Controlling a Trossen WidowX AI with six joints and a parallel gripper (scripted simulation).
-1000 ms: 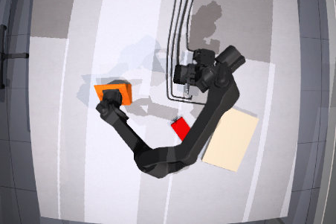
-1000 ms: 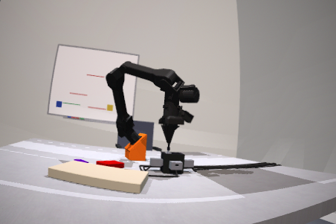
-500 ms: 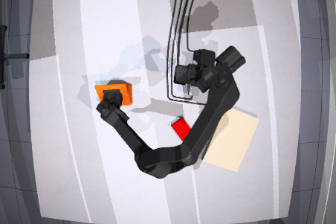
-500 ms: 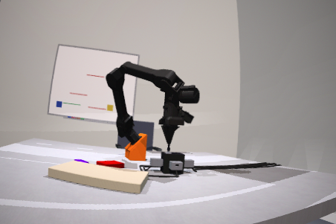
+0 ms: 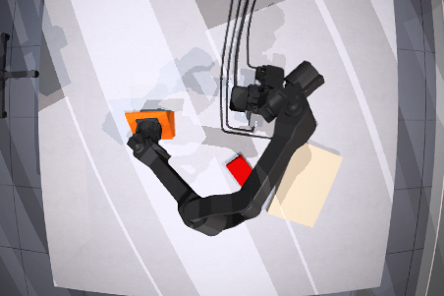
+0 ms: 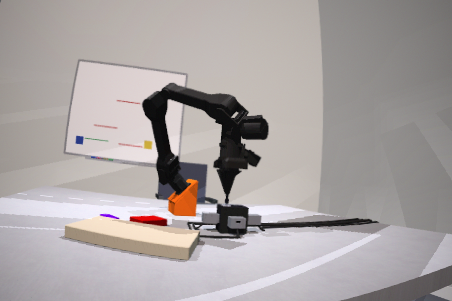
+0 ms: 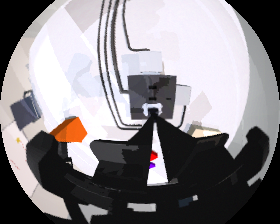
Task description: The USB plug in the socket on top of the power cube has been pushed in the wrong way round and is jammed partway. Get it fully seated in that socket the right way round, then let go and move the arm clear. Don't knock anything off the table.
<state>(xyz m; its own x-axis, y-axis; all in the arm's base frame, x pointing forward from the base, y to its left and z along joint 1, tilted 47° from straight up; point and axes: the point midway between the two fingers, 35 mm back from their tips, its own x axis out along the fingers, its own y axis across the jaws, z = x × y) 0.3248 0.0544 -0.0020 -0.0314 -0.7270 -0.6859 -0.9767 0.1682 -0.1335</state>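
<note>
Right now my gripper tip is 20 mm above the small USB plug. From my gripper tip the other things lie so: beige block (270 mm to the right, 150 mm ahead, 100 mm below); red block (210 mm to the right, 100 mm below, 60 mm behind); purple piece (320 mm to the right, 100 mm below, 60 mm behind).
</note>
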